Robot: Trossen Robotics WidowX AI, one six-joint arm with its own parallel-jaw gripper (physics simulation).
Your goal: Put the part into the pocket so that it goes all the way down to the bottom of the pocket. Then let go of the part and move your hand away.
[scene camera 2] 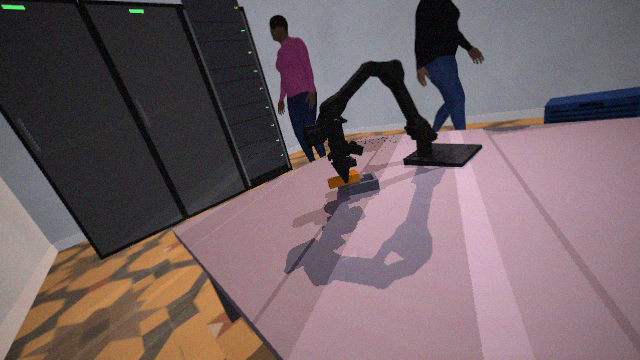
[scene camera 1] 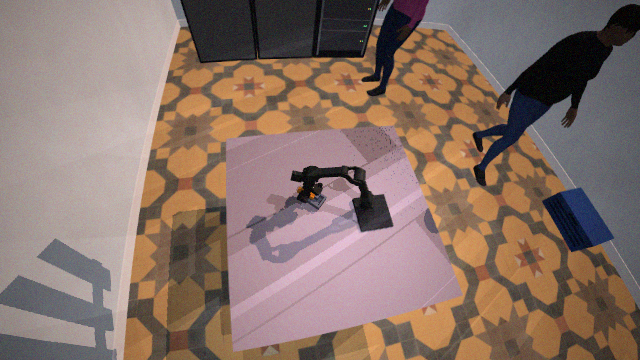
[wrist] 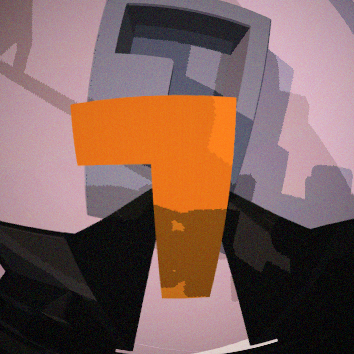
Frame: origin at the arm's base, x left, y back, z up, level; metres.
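Seen in the pictures: gripper, between the fingertips: [scene camera 2: 345, 182] [scene camera 1: 306, 194] [wrist: 186, 195]; arm's base, origin of its link: [scene camera 2: 424, 154] [scene camera 1: 365, 205].
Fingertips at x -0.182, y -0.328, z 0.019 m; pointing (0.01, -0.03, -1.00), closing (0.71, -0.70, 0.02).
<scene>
Pixels of each thing's top centre, then the offset from my fingertips to it. "*": a spot on its surface instead. Level surfaces: height alone.
- orange L-shaped piece, centre of its top: [wrist: 155, 236] [scene camera 2: 341, 174] [scene camera 1: 307, 190] dx -0.014, dy +0.007, dz +0.026 m
- grey block, centre of its top: [wrist: 169, 114] [scene camera 2: 356, 179] [scene camera 1: 313, 196] dx +0.023, dy +0.036, dz -0.006 m
- L-shaped pocket, a spot on its surface: [wrist: 200, 42] * dx +0.071, dy +0.055, dz -0.038 m
- pink table top, height of its surface: dz -0.043 m
The part is an orange L-shaped piece [scene camera 1: 300, 190] [scene camera 2: 337, 182] [wrist: 192, 132]. My gripper [scene camera 1: 308, 195] [scene camera 2: 346, 178] [wrist: 186, 195] is shut on its long leg. A grey block [scene camera 1: 318, 203] [scene camera 2: 367, 186] [wrist: 258, 60] with an L-shaped pocket [wrist: 200, 42] lies on the table. In the wrist view the part covers the near half of the block; the pocket's far end shows beyond it. The pocket and the part turn the same way. In scene camera 2 the part is at the block's top, with one end sticking out past its left side. Whether they touch is unclear.
The pink table top [scene camera 1: 320, 300] [scene camera 2: 425, 310] carries the arm's black base plate [scene camera 1: 375, 220] [scene camera 2: 450, 156], to the right of the block. Shadows of the arm fall across the table. Dark cabinets [scene camera 1: 225, 30] [scene camera 2: 140, 100], two people and a blue box [scene camera 1: 577, 220] [scene camera 2: 590, 106] stand beyond it.
</scene>
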